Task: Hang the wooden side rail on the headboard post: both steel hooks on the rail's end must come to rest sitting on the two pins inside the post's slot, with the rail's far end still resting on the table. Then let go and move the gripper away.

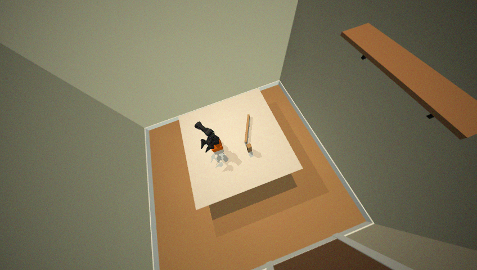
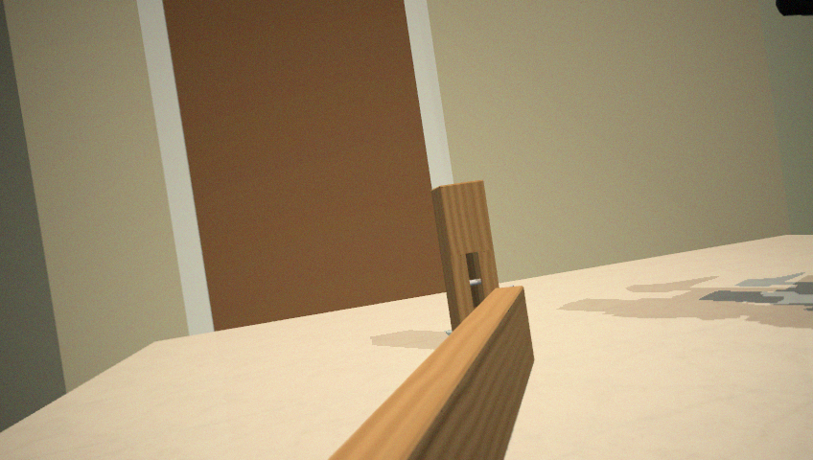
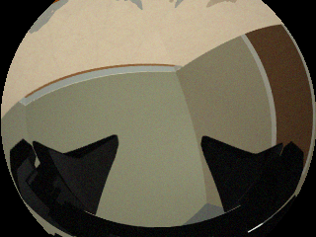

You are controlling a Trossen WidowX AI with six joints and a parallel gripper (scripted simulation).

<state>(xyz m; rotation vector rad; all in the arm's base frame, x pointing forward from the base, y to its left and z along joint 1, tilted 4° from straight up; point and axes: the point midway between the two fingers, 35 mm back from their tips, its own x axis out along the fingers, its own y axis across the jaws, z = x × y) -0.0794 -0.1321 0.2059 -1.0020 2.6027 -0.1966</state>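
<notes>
Now: the wooden headboard post 50 cm ahead of my gripper tip, 20 cm below it and 2 cm to the right of it.
</notes>
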